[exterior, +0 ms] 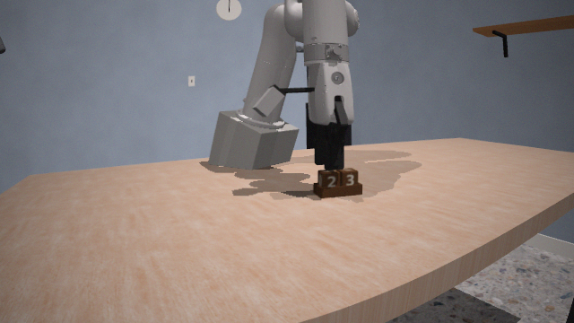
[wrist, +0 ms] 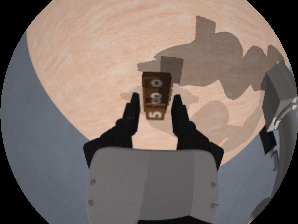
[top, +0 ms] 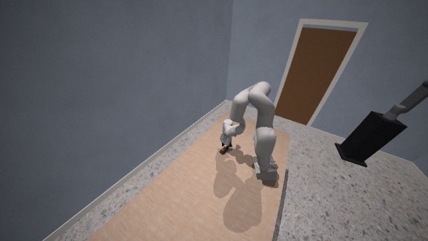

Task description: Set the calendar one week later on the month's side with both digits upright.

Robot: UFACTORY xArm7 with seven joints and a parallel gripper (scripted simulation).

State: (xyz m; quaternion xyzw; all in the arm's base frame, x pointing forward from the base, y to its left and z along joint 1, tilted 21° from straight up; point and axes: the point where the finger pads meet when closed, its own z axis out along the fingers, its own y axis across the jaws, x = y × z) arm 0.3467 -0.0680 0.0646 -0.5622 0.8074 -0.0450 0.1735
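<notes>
Now: the cube 40 mm below my hand. The rest, counted from my hand: brown wooden tray (20 mm to the left, 60 mm below).
</notes>
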